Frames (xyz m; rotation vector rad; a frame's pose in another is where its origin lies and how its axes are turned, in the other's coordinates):
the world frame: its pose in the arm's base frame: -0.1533 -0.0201 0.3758 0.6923 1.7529 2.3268
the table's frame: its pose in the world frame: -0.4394 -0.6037 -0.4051 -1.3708 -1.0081 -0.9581
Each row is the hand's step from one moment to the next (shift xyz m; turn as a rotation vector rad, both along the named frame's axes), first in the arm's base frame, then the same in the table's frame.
Working: the arm's base frame: its pose in the table's frame: 0.4661 0.0732 0.2496 -0.3959 0.1349 -1.4149

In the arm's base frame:
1: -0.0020 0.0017 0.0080 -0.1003 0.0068 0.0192
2: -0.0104 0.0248 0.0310 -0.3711 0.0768 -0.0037
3: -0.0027 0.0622 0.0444 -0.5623 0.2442 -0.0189
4: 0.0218 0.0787 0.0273 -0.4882 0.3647 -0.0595
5: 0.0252 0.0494 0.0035 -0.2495 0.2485 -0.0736
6: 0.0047 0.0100 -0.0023 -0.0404 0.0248 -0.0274
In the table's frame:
1: 0.0039 0.0036 0.0065 -0.0035 0.1023 0.0012
2: 0.0315 0.0185 0.0187 0.0109 0.3697 -0.0827
3: 0.0719 0.0174 0.0192 0.1314 0.5708 -0.1819
4: 0.0857 -0.0081 0.0011 0.2425 0.5032 -0.2508
5: 0.0512 -0.0189 -0.0103 0.1679 0.2554 -0.1897
6: 0.0093 -0.0040 -0.0049 0.0078 0.0369 -0.0397

